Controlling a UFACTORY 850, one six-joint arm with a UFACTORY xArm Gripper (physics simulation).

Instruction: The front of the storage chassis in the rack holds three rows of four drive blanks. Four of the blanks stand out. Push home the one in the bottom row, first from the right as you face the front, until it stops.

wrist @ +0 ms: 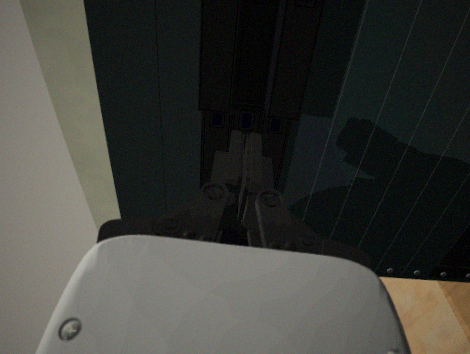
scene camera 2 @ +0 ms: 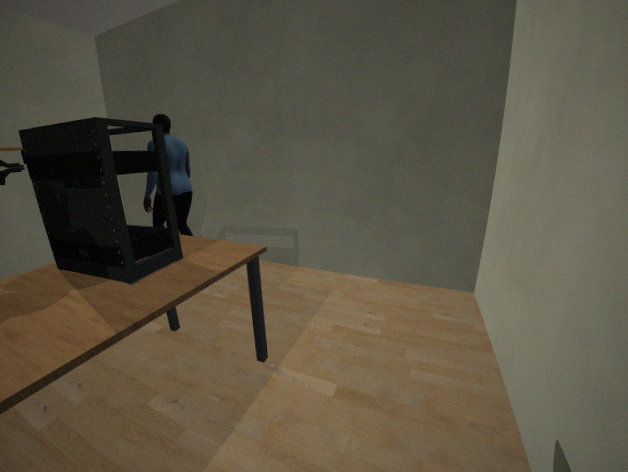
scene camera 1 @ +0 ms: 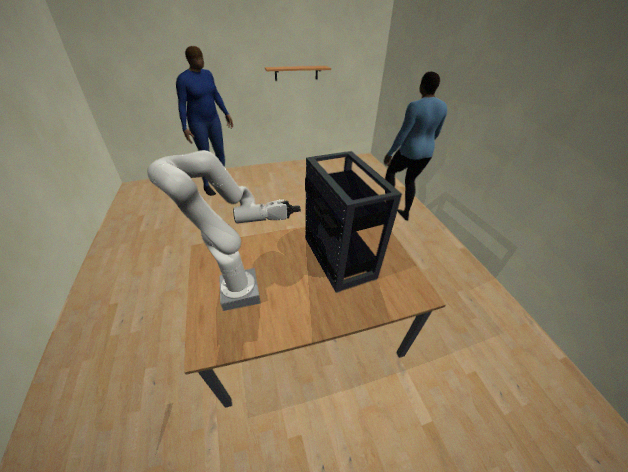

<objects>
A rack shows in the wrist view, in scene camera 2 and in scene camera 1 (338,204). The same spot on the rack: (wrist: 357,112) is (scene camera 2: 68,194).
</objects>
